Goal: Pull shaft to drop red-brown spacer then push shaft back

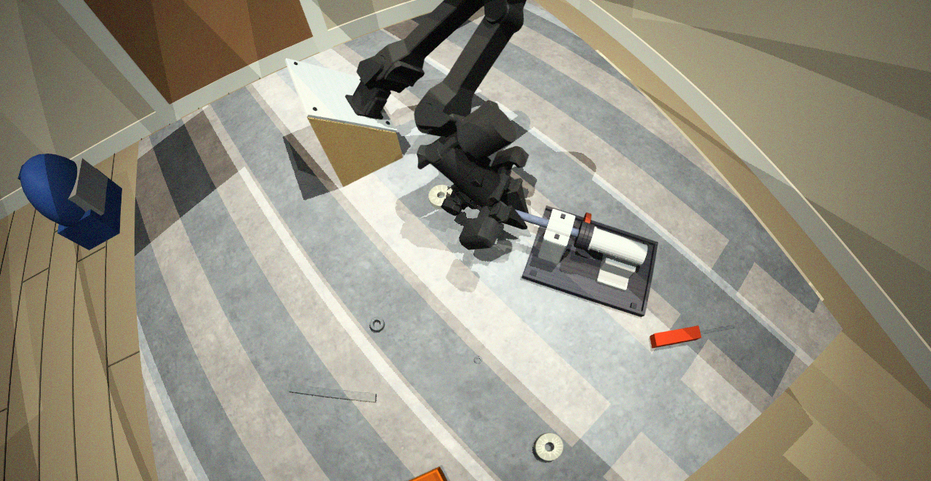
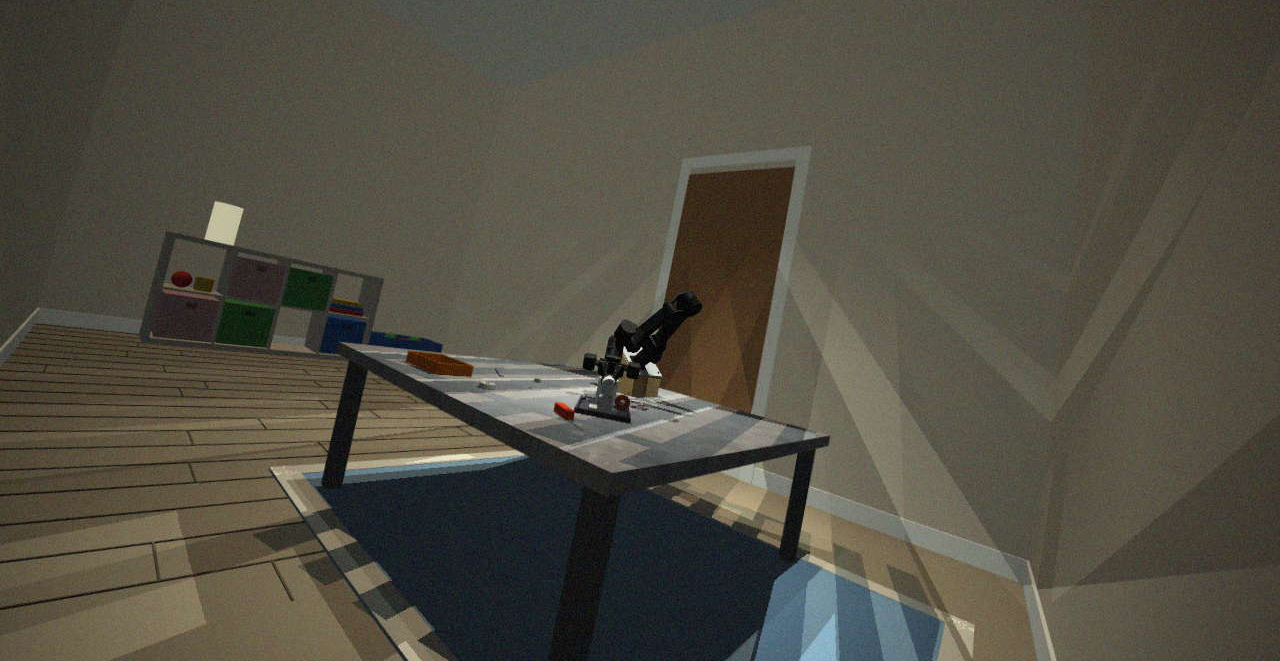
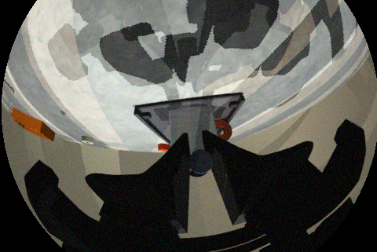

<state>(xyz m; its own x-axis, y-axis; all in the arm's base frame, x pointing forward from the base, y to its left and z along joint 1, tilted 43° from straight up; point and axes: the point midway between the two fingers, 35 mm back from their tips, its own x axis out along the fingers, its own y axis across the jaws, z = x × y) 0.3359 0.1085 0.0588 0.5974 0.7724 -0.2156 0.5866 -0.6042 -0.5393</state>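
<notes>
Right now the red-brown spacer is 5 cm ahead of my gripper tip, 10 cm to the left of it and 3 cm below it. The rest, counted from my gripper tip: blue-grey shaft: 3 cm ahead, 3 cm to the left, 2 cm above; fixture: 11 cm ahead, 8 cm to the left, 1 cm below; white washer: 16 cm behind, 8 cm to the right, 5 cm below.
</notes>
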